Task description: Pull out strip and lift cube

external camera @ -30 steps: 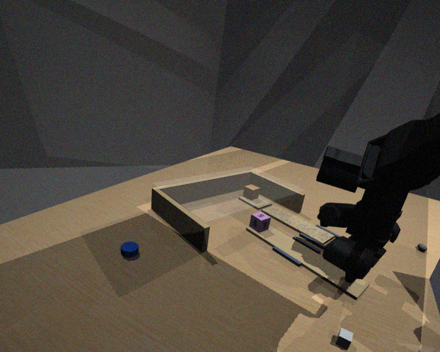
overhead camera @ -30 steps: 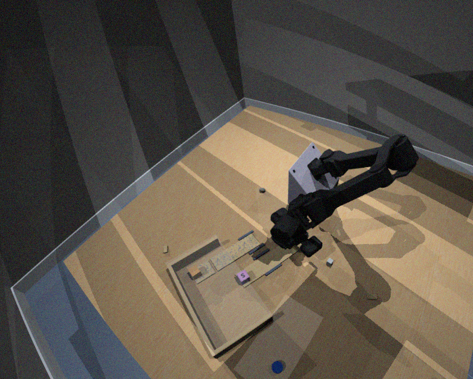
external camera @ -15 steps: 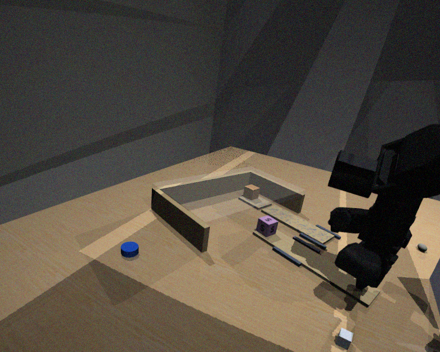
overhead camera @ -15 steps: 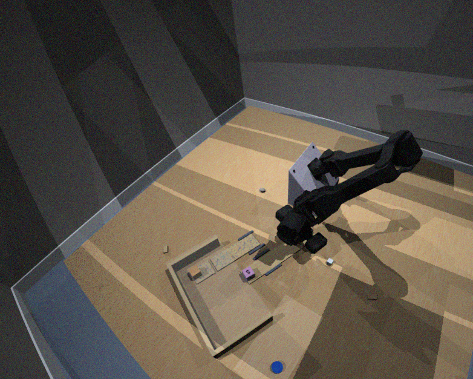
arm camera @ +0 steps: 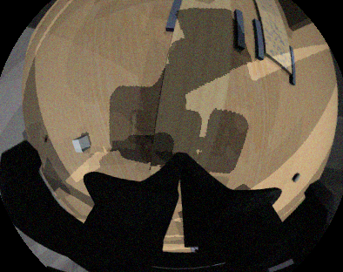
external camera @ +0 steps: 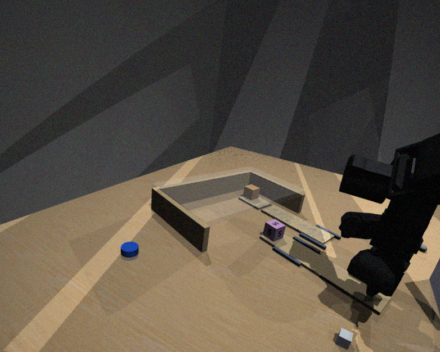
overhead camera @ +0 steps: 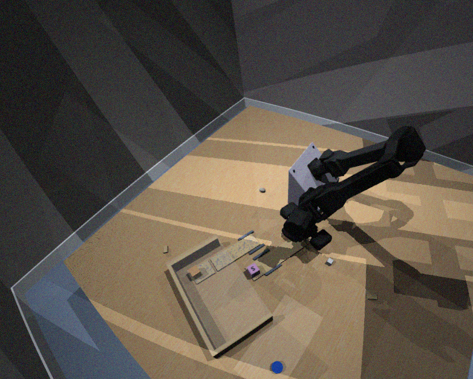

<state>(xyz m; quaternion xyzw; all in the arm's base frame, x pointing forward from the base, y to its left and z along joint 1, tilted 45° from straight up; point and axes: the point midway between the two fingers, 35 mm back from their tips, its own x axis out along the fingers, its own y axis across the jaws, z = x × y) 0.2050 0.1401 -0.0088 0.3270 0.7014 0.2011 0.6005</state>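
Right now the speckled strip is 19 cm ahead of my gripper tip and 15 cm to the right of it. Also, from my gripper tip: blue disc (37 cm ahead, 18 cm to the left); then pebble (9 cm behind, 26 cm to the right).
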